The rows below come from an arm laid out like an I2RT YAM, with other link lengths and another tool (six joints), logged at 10 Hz.
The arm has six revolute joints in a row. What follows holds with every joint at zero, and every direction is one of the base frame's.
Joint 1 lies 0.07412 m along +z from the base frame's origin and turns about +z.
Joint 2 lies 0.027 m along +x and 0.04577 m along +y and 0.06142 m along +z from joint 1 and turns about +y.
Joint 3 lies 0.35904 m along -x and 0.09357 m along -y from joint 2 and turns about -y.
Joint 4 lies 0.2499 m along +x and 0.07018 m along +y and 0.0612 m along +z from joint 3 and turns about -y.
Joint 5 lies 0.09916 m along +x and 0.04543 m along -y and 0.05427 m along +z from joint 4 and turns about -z.
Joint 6 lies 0.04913 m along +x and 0.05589 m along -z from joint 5 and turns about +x.
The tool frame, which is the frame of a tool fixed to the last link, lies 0.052 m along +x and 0.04 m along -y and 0.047 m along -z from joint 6; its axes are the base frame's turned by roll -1.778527, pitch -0.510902 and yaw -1.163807 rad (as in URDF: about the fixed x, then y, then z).
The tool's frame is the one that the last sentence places.
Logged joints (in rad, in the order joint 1, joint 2, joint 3, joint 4, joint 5, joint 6), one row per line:
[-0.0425 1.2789 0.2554 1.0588 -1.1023 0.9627]
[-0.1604 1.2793 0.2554 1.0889 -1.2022 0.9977]
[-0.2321 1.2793 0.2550 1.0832 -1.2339 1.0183]
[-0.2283 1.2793 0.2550 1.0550 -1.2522 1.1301]
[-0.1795 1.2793 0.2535 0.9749 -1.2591 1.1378]
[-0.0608 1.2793 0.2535 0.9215 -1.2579 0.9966]
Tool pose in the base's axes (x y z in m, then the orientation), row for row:
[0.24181 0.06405 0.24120 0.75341 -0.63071 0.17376 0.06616]
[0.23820 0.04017 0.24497 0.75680 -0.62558 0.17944 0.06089]
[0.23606 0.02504 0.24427 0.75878 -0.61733 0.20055 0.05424]
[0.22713 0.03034 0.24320 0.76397 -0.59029 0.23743 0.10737]
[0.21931 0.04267 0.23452 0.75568 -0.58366 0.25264 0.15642]
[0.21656 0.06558 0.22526 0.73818 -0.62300 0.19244 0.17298]
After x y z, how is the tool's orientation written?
As a quaternion, w x y z.
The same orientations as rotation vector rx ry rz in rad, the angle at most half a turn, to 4 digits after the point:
[-1.3766 0.3792 0.1444]
[-1.3636 0.3911 0.1327]
[-1.3446 0.4368 0.1181]
[-1.2832 0.5161 0.2334]
[-1.2728 0.5509 0.3411]
[-1.3676 0.4224 0.3797]

